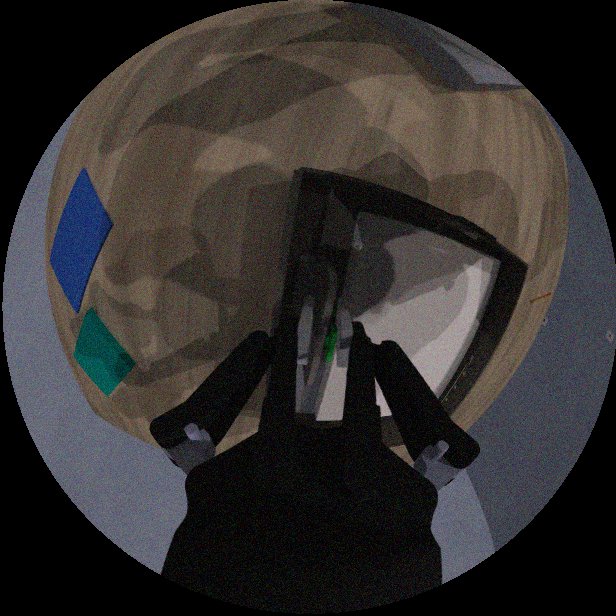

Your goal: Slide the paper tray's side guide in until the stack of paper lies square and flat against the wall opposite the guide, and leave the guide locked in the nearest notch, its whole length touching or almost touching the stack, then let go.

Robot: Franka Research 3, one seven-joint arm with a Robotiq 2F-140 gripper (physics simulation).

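Observation:
The black paper tray (402, 275) lies on the wooden table, running up and to the right from my gripper. The white paper stack (425, 327) lies inside it, partly in shadow, and reaches toward the tray's right wall (505, 298). The grey side guide (313, 321) stands along the tray's left side, with a small green tab (330, 344) on it. My gripper (324, 344) is down over the guide, one finger on each side of the green tab, and looks closed on it. The guide's lower part is hidden behind my gripper's body.
A blue flat block (80, 238) and a teal flat block (102, 351) lie at the table's left edge. The table's round edge curves close behind the tray's right wall. A grey slab (488, 71) shows at the top right.

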